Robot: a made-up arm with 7 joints. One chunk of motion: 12 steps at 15 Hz.
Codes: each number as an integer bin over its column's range. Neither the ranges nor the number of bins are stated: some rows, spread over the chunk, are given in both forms.
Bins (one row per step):
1: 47 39 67 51 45 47
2: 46 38 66 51 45 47
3: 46 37 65 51 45 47
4: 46 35 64 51 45 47
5: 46 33 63 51 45 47
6: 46 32 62 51 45 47
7: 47 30 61 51 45 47
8: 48 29 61 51 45 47
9: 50 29 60 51 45 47
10: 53 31 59 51 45 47
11: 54 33 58 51 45 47
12: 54 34 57 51 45 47
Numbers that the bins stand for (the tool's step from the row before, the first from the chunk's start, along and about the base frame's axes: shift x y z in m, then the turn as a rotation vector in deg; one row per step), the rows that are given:
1: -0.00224 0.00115 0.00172 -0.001 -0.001 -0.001
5: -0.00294 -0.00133 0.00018 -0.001 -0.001 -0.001
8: -0.00155 -0.00299 -0.00059 -0.001 -0.001 -0.001
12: 0.00264 -0.00092 -0.00212 -0.001 -0.001 -0.001
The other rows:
2: -0.00294 0.00074 0.00133 -0.001 -0.001 -0.001
3: -0.00294 0.00032 0.00095 -0.001 -0.001 -0.001
4: -0.00294 -0.00051 0.00057 -0.001 -0.001 -0.001
6: -0.00294 -0.00175 -0.00020 -0.001 -0.001 -0.001
7: -0.00224 -0.00258 -0.00059 -0.001 -0.001 -0.001
9: -0.00015 -0.00299 -0.00097 -0.001 -0.001 -0.001
10: 0.00194 -0.00216 -0.00135 -0.001 -0.001 -0.001
11: 0.00264 -0.00133 -0.00174 -0.001 -0.001 -0.001

